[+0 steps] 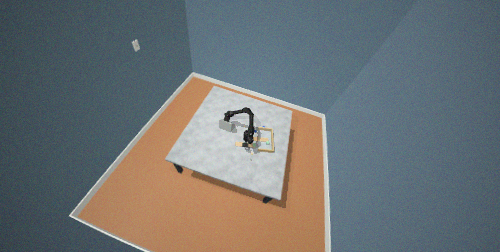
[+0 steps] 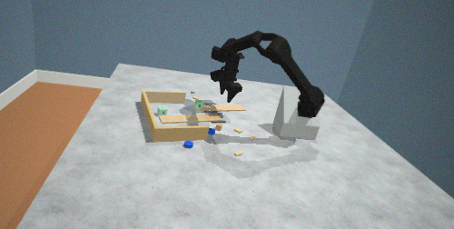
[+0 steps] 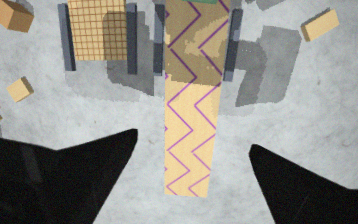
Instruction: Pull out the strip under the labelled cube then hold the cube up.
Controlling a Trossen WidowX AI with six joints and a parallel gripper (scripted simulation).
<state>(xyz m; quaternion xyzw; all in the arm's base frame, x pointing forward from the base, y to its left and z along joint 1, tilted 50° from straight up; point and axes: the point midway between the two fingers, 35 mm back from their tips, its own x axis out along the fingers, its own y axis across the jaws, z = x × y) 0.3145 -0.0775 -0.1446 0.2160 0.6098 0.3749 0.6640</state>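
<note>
Now: gripper tip 1 cm short of the strip, 1 cm to the right of it and 5 cm above it. Also, from my gripper tip: grey disc 14 cm ahead, 14 cm to the right, 5 cm below.
</note>
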